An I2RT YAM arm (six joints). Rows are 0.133 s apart.
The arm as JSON. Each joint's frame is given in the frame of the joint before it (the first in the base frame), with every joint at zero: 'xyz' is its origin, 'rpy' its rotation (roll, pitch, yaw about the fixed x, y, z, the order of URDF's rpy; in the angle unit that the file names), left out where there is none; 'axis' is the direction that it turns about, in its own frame. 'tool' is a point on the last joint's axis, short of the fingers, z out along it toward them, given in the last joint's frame.
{
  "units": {
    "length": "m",
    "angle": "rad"
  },
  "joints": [
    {
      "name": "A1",
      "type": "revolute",
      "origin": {
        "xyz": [
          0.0,
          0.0,
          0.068
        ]
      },
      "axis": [
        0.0,
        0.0,
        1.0
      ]
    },
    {
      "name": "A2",
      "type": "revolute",
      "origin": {
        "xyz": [
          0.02,
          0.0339,
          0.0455
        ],
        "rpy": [
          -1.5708,
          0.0,
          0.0
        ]
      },
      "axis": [
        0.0,
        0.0,
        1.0
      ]
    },
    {
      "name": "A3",
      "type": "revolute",
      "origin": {
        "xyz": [
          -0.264,
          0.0,
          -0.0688
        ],
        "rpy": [
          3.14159,
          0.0,
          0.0
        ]
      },
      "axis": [
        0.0,
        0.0,
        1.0
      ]
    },
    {
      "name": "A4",
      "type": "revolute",
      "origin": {
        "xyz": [
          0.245,
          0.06,
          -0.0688
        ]
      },
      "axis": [
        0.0,
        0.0,
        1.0
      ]
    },
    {
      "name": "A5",
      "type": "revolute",
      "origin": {
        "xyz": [
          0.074,
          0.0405,
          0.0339
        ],
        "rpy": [
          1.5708,
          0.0,
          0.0
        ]
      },
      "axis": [
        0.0,
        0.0,
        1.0
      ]
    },
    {
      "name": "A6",
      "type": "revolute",
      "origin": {
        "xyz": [
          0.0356,
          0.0,
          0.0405
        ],
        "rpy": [
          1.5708,
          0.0,
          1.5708
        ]
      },
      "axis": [
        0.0,
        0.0,
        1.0
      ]
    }
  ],
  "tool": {
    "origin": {
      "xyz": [
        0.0,
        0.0,
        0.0
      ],
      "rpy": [
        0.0,
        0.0,
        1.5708
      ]
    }
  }
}
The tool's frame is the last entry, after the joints.
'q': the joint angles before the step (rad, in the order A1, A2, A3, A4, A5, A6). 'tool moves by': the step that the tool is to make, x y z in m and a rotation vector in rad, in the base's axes. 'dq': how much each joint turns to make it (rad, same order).
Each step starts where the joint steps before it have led.
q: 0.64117, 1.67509, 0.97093, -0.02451, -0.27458, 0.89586
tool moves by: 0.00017, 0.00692, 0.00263, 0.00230, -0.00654, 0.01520
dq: 0.01534, 0.01068, 0.02150, -0.00464, 0.00151, -0.00155
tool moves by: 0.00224, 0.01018, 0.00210, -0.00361, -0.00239, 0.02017
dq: 0.01842, 0.02611, 0.03981, -0.01528, 0.00154, -0.00456
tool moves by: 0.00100, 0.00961, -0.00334, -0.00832, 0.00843, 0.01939
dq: 0.01842, 0.03218, 0.02769, -0.00771, 0.00002, -0.00154
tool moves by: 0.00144, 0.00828, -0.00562, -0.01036, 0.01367, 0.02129
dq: 0.01378, 0.03525, 0.02454, -0.00767, -0.00612, -0.00461
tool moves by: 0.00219, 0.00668, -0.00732, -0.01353, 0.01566, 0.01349
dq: 0.00919, 0.03685, 0.02148, -0.00618, -0.00309, -0.00311
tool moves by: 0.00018, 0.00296, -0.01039, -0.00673, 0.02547, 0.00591
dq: 0.00464, 0.02918, -0.00147, 0.00920, -0.00919, 0.00767
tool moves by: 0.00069, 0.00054, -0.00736, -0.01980, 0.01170, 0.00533
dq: 0.00000, 0.01991, 0.00152, -0.00608, 0.00151, -0.00917
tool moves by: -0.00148, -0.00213, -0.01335, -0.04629, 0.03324, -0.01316
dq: 0.00001, 0.02459, -0.00915, -0.02138, 0.01833, 0.00148
